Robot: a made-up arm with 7 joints.
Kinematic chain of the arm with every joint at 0, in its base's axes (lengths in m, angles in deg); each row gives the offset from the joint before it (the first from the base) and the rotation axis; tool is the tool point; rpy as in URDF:
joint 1: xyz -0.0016 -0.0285 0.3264 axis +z
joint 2: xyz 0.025 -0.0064 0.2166 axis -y
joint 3: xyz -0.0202 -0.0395 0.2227 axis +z
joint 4: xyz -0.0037 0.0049 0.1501 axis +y
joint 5: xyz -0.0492 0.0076 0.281 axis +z
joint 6: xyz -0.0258 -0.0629 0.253 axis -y
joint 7: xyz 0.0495 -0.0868 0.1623 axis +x
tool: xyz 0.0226 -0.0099 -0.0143 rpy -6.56 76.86 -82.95
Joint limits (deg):
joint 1: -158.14..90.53
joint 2: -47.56..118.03
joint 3: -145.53..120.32
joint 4: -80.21..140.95
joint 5: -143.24..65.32
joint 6: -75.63..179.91
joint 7: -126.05..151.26
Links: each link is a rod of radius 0.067 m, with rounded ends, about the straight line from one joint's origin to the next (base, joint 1, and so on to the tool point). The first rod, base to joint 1, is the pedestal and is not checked.
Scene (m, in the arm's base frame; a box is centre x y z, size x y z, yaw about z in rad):
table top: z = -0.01
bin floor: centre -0.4 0.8 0 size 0.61 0.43 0.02 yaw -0.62
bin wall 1: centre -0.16 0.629 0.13 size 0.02 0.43 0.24 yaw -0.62
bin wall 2: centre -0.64 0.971 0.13 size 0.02 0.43 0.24 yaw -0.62
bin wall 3: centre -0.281 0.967 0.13 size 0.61 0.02 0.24 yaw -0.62
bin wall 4: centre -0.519 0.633 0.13 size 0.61 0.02 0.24 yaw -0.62
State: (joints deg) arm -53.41 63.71 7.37 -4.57 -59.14 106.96 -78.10
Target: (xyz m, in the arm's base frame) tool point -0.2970 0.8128 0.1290
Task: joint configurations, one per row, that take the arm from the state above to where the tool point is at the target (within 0.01 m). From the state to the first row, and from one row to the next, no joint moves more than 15 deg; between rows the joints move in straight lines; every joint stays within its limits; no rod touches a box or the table.
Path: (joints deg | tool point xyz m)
1: -61.14 77.15 5.99 -6.39 -59.81 100.28 -78.32 | -0.4408 0.8144 0.3647
2: -68.87 90.59 4.60 -8.21 -60.49 93.60 -78.54 | -0.2970 0.8128 0.1290

